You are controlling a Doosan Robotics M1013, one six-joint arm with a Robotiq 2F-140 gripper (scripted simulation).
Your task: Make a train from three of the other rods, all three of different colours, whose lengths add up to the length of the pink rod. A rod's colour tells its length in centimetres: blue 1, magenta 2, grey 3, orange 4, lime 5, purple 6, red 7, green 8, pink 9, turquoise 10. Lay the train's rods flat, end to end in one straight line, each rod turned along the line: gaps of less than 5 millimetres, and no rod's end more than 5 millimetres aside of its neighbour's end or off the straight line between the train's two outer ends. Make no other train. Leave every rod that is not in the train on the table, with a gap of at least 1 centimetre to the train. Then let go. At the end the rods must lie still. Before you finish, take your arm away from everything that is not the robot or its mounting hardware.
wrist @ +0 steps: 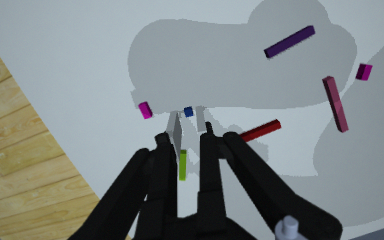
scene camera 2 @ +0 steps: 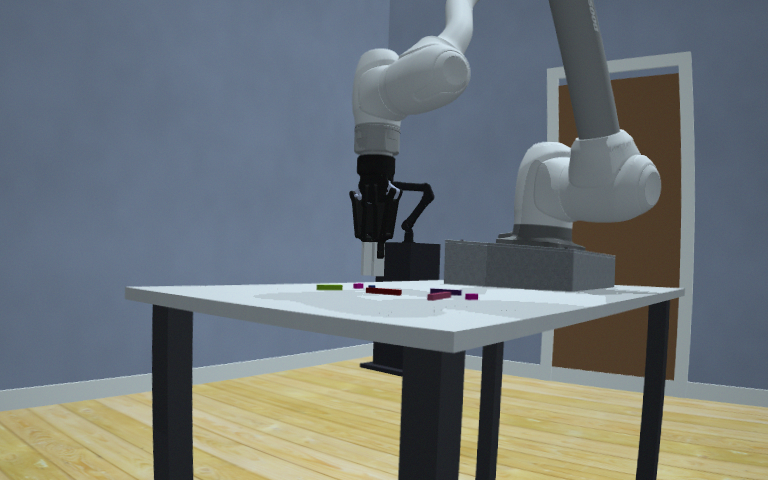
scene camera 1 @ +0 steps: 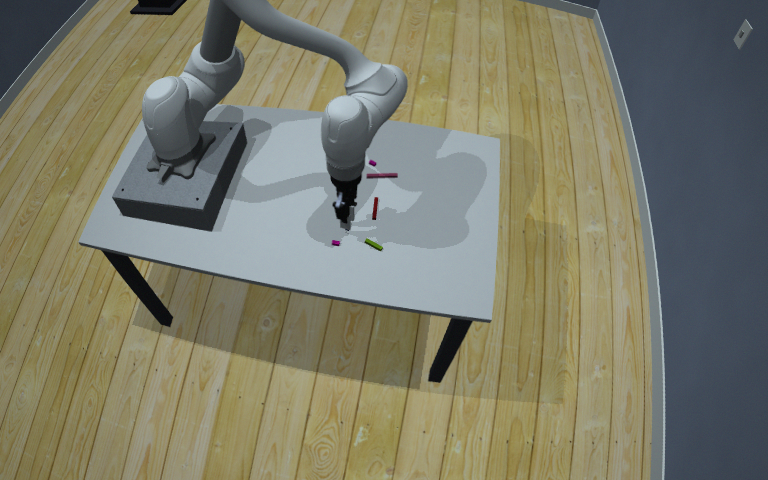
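Note:
The robot's gripper (scene camera 2: 372, 275), (wrist: 188, 118), (scene camera 1: 347, 223) is visible in the scene.

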